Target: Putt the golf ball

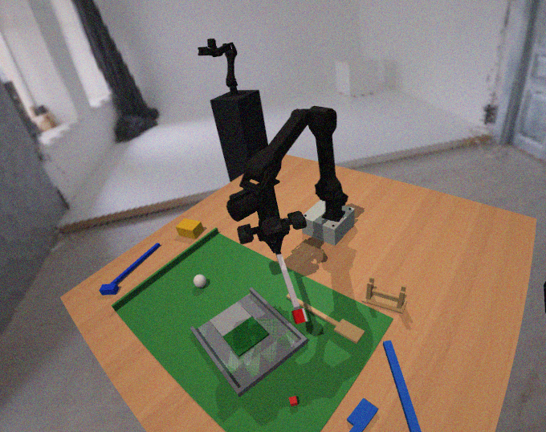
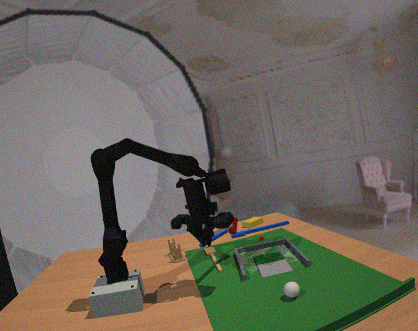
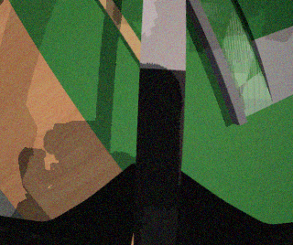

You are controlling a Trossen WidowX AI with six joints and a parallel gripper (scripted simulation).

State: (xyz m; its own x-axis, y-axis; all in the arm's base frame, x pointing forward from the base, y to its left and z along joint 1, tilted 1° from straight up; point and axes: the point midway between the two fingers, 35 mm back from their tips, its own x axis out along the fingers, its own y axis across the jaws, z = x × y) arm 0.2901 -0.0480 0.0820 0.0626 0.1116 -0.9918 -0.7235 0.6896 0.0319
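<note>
My gripper tip is now 80 mm short of the red putter, 90 mm to the right of it and 10 mm below it. Round my gripper tip: white golf ball: 140 mm ahead, 230 mm to the right, 100 mm below; wooden stand: 60 mm behind, 310 mm to the left, 90 mm below; small red cube: 310 mm ahead, 230 mm to the left, 120 mm below.
</note>
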